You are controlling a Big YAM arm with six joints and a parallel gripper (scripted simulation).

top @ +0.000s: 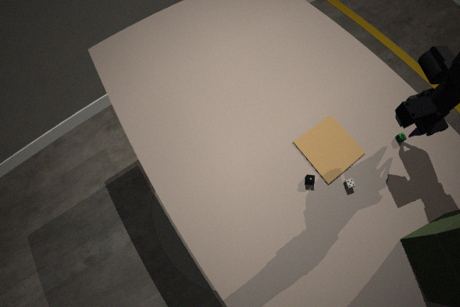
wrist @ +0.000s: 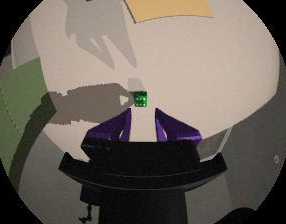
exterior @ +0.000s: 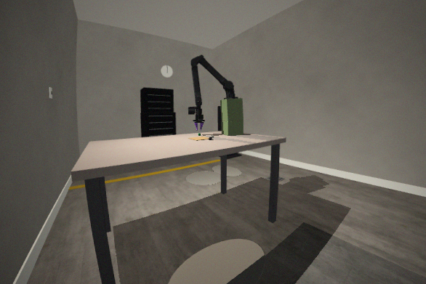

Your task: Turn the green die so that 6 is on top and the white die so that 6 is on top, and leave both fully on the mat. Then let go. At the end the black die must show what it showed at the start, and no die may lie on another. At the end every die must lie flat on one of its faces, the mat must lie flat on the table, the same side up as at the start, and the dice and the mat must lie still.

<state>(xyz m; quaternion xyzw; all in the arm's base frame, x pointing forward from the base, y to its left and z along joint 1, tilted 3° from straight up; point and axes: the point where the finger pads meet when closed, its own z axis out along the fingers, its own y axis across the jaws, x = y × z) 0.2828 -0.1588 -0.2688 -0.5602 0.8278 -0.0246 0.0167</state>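
Right now the green die is 40 mm below my hand. Round my hand: black die: 80 mm ahead, 290 mm to the left, 40 mm below; then tan mat: 110 mm ahead, 190 mm to the left, 50 mm below; then white die: 10 mm ahead, 220 mm to the left, 40 mm below.
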